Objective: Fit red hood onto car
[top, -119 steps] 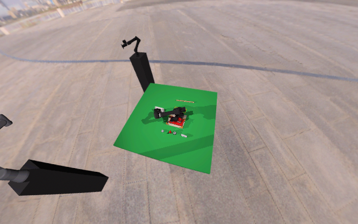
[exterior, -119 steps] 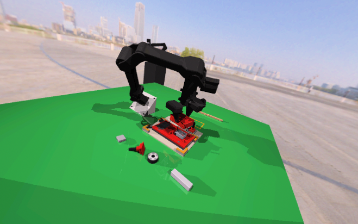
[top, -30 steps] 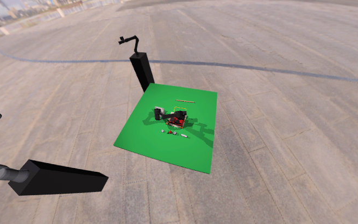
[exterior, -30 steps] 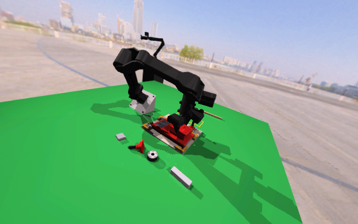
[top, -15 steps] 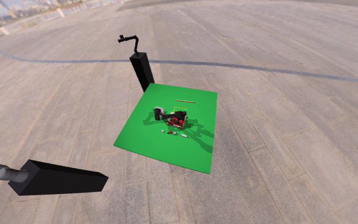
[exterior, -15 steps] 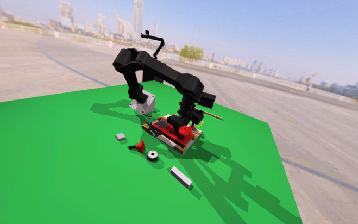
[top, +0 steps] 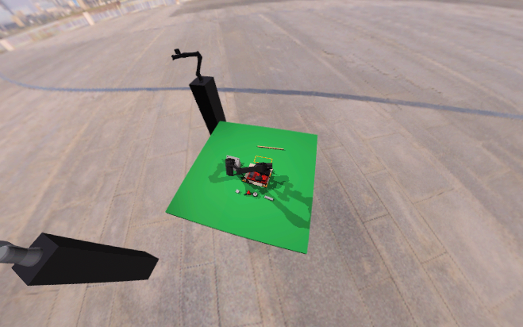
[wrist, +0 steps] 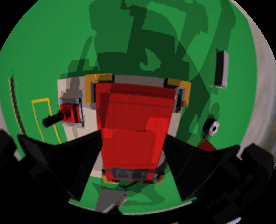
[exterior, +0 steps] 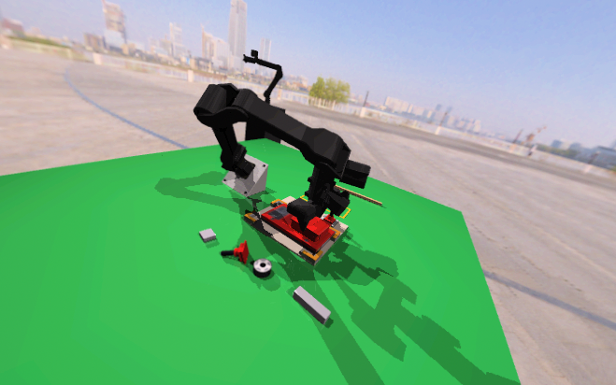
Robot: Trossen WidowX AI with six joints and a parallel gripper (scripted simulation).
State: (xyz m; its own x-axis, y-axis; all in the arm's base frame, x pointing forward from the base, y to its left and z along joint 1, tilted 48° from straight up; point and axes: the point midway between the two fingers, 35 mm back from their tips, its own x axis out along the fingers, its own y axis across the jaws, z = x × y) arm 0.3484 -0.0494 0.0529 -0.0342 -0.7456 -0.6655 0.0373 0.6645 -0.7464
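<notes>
Now: the red hood 10 mm above my gripper tip. Round my gripper tip: grey wheel 180 mm to the right, 30 mm below, 10 mm behind; then grey engine block 10 mm below; then beige jig 40 mm behind, 30 mm below, 20 mm to the left.
</notes>
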